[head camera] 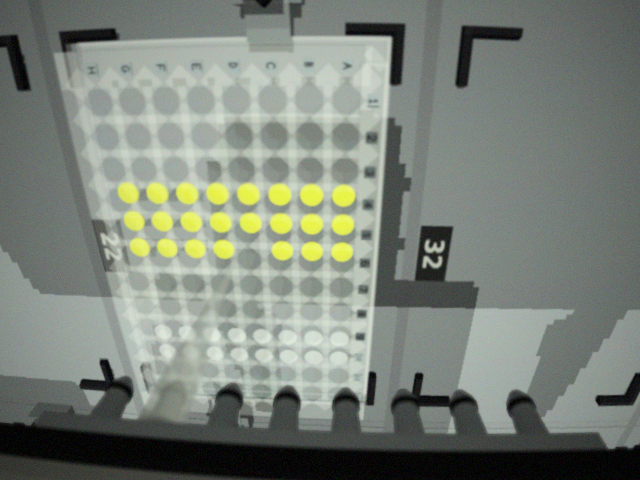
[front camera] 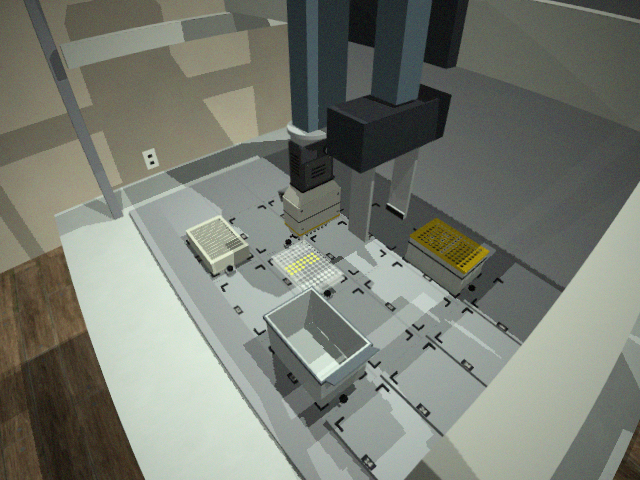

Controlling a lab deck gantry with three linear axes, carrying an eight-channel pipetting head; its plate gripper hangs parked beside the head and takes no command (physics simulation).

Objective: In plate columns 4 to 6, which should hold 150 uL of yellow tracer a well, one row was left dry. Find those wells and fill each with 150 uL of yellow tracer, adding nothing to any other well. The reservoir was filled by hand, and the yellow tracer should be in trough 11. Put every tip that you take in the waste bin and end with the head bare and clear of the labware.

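The plate (front camera: 330, 283) (head camera: 379, 77) shows yellow liquid in all eight wells of columns 4 and 5. In column 6, well D (head camera: 249, 258) looks dry and the other seven are yellow. The pipetting head (front camera: 312, 207) is above the deck behind the plate. One pale, translucent tip (head camera: 173, 395) is on its second nozzle from the left in the head view; the other seven nozzles look bare. Any liquid in the tip cannot be made out. The reservoir (front camera: 210, 260) is at the left; trough 11 cannot be told apart. My parked gripper (front camera: 381, 225) is open and empty.
The open waste bin (front camera: 353, 367) stands in front of the plate. The tip rack (front camera: 431, 268), with yellow tips and some empty places, is at the right. Pale liquid shows in plate columns 9 and 10. The parked gripper's long fingers hang beside the head.
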